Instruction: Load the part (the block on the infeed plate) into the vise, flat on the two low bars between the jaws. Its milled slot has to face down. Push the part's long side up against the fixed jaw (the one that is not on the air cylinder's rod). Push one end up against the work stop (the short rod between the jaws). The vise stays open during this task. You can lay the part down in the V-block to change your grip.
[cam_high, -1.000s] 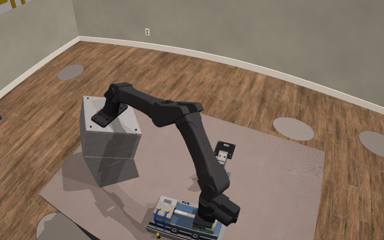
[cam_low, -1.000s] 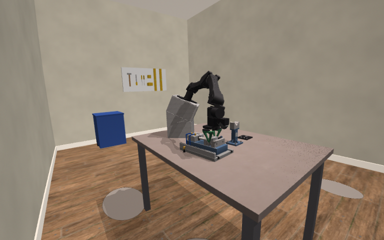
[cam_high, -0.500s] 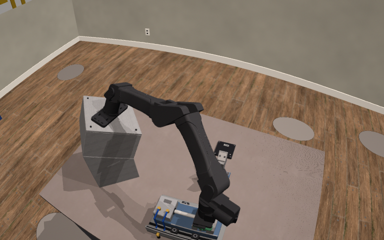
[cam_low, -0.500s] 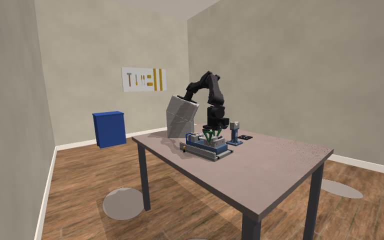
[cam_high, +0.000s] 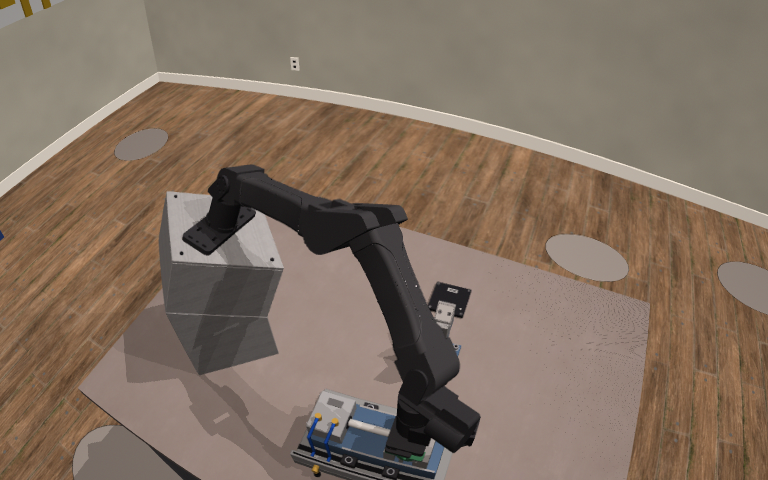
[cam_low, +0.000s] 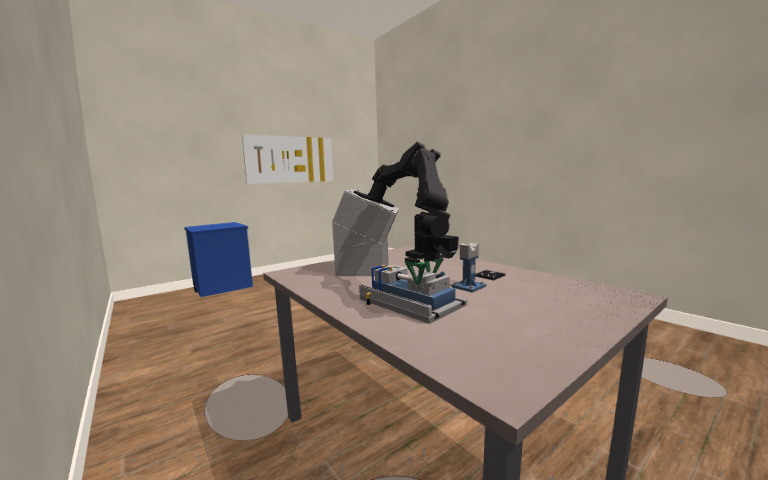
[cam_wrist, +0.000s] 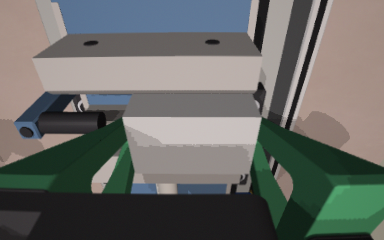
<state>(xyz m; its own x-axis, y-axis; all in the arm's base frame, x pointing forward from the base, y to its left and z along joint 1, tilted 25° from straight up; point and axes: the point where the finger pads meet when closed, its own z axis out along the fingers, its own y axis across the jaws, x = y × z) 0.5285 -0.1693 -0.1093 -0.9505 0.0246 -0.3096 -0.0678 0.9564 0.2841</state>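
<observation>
My hand is right at the part. Also, from my hand: work stop rod 7 cm to the left; air cylinder 16 cm behind, 1 cm to the left, 2 cm below; piston rod 9 cm behind, 1 cm to the left, 2 cm below.
</observation>
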